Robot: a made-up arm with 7 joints.
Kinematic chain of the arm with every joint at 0, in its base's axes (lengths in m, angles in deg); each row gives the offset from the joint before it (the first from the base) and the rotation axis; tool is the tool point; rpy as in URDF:
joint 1: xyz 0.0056 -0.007 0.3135 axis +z
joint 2: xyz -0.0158 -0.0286 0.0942 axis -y
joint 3: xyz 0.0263 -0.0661 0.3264 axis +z
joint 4: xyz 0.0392 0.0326 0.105 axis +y
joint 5: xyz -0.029 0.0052 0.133 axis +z
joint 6: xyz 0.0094 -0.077 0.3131 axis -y
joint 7: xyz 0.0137 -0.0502 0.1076 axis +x
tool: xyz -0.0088 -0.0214 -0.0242 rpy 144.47 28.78 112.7
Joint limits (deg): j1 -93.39..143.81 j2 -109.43..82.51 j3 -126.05..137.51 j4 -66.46..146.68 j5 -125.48..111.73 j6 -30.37..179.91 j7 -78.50..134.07
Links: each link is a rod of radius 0.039 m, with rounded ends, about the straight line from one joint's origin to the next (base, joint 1, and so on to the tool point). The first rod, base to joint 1, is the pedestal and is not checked.
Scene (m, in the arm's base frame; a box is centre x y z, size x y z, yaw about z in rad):
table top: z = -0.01
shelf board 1: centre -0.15 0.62 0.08 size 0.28 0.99 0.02 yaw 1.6
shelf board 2: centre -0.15 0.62 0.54 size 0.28 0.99 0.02 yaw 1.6
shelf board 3: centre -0.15 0.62 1 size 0.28 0.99 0.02 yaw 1.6
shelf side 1: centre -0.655 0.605 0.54 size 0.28 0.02 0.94 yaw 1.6
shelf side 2: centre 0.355 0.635 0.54 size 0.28 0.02 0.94 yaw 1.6
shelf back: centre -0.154 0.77 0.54 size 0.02 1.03 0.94 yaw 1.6
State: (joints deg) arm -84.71 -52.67 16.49 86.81 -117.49 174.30 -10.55
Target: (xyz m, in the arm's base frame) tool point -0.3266 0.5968 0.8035
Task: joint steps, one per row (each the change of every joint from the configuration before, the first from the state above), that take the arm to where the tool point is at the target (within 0.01 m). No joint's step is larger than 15 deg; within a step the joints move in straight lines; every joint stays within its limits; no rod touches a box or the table.
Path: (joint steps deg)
1: 10.39 14.57 3.83 2.72 -1.00 -0.51 -0.69
2: 10.40 14.58 3.83 2.71 -1.00 -0.52 -0.70
3: 10.39 14.57 3.82 2.72 -1.00 -0.51 -0.69
4: 10.40 14.57 3.83 2.71 -0.99 -0.51 -0.70
5: 10.39 14.58 3.83 2.72 -1.00 -0.51 -0.69
6: 10.39 14.57 3.83 2.71 -1.00 -0.52 -0.70
7: 10.40 14.57 3.83 2.72 -1.00 -0.51 -0.69
8: 10.39 14.57 3.82 2.72 -1.00 -0.51 -0.70
9: -10.94 -0.61 2.98 -13.31 0.00 0.18 0.13
10: -10.95 -0.62 2.98 -13.30 0.00 0.17 0.12
11: -10.94 -0.62 2.98 -13.30 0.00 0.18 0.12
12: -10.94 -0.61 2.99 -13.30 0.00 0.18 0.12

